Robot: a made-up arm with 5 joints.
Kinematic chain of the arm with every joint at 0, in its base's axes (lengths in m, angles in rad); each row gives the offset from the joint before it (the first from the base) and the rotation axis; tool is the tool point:
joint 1: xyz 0 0 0.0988 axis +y
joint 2: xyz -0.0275 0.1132 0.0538 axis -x
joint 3: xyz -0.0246 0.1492 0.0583 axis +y
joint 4: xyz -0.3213 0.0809 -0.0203 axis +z
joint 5: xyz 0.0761 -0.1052 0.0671 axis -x
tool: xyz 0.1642 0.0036 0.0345
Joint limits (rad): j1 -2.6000..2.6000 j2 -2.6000..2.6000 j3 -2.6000..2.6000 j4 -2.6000..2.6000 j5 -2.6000..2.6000
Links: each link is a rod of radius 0.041 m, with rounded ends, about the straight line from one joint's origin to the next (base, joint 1, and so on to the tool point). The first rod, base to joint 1, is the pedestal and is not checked.
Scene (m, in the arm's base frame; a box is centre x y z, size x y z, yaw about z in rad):
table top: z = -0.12
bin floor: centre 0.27 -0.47 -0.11 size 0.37 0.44 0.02 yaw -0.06
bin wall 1: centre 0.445 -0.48 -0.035 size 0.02 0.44 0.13 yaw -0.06
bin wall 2: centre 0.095 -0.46 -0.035 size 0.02 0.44 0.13 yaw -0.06
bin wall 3: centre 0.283 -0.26 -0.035 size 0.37 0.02 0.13 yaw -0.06
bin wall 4: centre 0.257 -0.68 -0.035 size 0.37 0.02 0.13 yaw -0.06
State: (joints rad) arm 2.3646 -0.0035 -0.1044 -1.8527 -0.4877
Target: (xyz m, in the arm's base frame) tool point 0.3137 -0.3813 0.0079
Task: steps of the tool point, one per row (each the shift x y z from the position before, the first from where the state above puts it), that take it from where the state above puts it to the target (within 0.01 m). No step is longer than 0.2 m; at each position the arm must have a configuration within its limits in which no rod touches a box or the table.
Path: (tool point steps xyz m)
1: -0.0509 0.0110 0.0651
2: -0.0554 -0.0407 0.0543
3: -0.0467 -0.0853 0.0261
4: -0.0299 -0.1139 -0.0163
5: -0.0110 -0.1197 -0.0666
6: 0.0030 -0.1018 -0.1158
7: 0.0078 -0.0635 -0.1548
8: 0.0009 -0.0125 -0.1763

